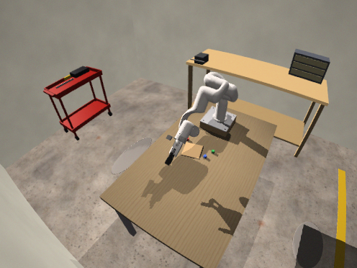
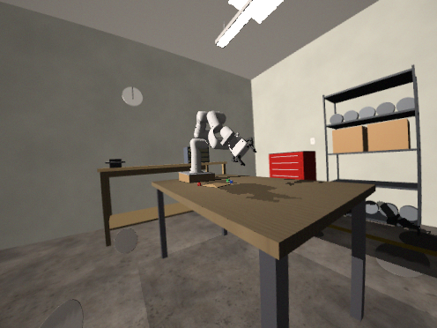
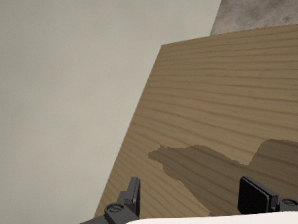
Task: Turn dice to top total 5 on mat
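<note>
The blue die is 28 cm behind my hand, 17 cm below it and 16 cm to the left of it. Also, from my hand: tan mat: 31 cm behind, 18 cm below, 5 cm to the left; red die: 41 cm behind, 17 cm below, 3 cm to the right; green die: 35 cm behind, 20 cm to the left, 17 cm below.
</note>
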